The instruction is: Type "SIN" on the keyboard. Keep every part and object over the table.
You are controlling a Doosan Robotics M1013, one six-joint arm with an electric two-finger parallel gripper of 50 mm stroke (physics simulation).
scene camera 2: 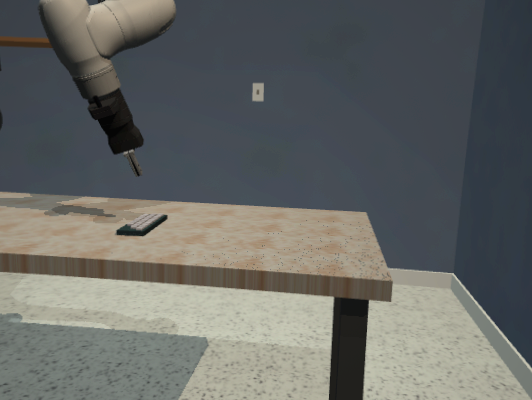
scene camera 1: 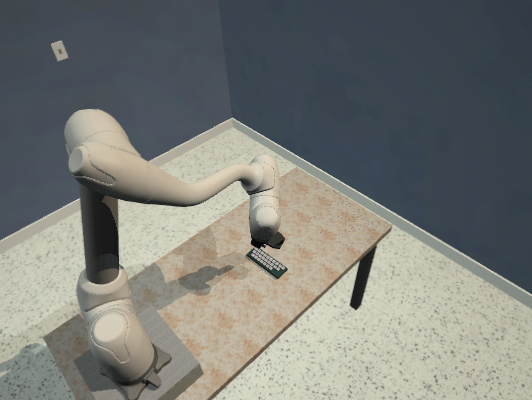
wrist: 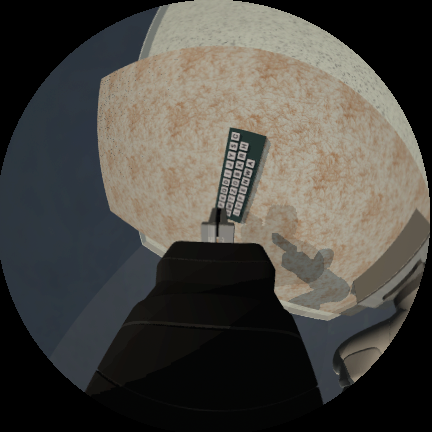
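Observation:
A dark green keyboard with pale lettered keys lies flat on the table. In the wrist view the S key is near its far end, beside the C key, and the I key is further along the same row. The N key is in the row at the opposite side, next to the W key. My gripper is shut and empty. It is tilted and hangs well above the keyboard, touching nothing. In the wrist view its tips overlap the keyboard's near corner. In scene camera 1 the arm hides the fingertips.
The speckled brown table extends around the keyboard. The arm's base stands on a grey block at the other end of the table. Dark blue walls stand beyond the table's edges.

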